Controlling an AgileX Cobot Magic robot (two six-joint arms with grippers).
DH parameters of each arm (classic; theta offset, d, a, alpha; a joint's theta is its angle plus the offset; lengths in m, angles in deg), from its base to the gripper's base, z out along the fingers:
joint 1: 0 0.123 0 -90
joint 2: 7.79 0 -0.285 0
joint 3: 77.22 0 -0.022 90
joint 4: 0 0.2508 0 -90
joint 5: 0 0 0.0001 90
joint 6: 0 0.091 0 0
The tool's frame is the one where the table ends.
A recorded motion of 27 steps. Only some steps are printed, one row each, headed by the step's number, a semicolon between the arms.
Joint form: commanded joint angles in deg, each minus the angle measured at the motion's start. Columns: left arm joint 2, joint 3, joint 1, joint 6, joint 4, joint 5; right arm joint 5, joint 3, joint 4, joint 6, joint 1, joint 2.
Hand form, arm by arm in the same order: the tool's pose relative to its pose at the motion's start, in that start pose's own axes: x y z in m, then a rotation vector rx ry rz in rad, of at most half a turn. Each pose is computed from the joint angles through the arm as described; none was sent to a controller.
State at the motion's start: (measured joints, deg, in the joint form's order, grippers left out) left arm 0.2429 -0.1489 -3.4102 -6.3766 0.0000 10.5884; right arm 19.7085 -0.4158 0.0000 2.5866 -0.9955 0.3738
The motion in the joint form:
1: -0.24 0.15 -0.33 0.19 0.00 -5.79; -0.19 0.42 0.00 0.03 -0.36 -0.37
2: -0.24 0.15 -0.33 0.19 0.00 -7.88; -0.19 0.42 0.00 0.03 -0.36 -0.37
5: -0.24 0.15 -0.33 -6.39 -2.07 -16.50; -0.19 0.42 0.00 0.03 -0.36 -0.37
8: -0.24 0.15 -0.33 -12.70 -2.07 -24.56; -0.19 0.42 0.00 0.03 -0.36 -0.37
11: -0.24 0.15 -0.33 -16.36 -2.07 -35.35; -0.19 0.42 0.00 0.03 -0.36 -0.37
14: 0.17 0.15 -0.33 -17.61 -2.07 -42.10; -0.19 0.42 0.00 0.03 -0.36 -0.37
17: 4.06 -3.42 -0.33 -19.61 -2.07 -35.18; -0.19 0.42 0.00 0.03 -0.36 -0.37
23: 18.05 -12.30 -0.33 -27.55 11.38 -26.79; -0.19 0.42 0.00 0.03 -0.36 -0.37
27: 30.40 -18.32 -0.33 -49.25 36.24 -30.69; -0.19 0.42 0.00 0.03 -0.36 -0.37
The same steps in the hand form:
1: -0.0084 -0.0013 -0.0006 0.0169 -0.1014 0.0036; 0.0018 -0.0004 0.0003 0.0060 -0.0027 0.0021
2: -0.0117 -0.0016 -0.0010 0.0209 -0.1376 0.0035; 0.0018 -0.0004 0.0003 0.0060 -0.0027 0.0021
5: -0.0250 -0.0028 -0.0039 0.0554 -0.2844 -0.1472; 0.0018 -0.0004 0.0003 0.0060 -0.0027 0.0021
8: -0.0370 -0.0036 -0.0084 0.0996 -0.4196 -0.2553; 0.0018 -0.0004 0.0003 0.0060 -0.0027 0.0021
11: -0.0518 -0.0047 -0.0169 0.1573 -0.6007 -0.3140; 0.0018 -0.0004 0.0003 0.0060 -0.0027 0.0021
14: -0.0599 -0.0052 -0.0226 0.1907 -0.7072 -0.3314; 0.0018 -0.0004 0.0003 0.0060 -0.0027 0.0021
17: -0.0687 -0.0066 -0.0137 0.1700 -0.5819 -0.3693; 0.0018 -0.0004 0.0003 0.0060 -0.0027 0.0021
23: -0.0940 -0.0160 0.0172 0.1505 -0.3359 -0.2772; 0.0018 -0.0004 0.0003 0.0060 -0.0027 0.0021
27: -0.1104 -0.0316 0.0489 0.2655 -0.2035 -0.2278; 0.0018 -0.0004 0.0003 0.0060 -0.0027 0.0021

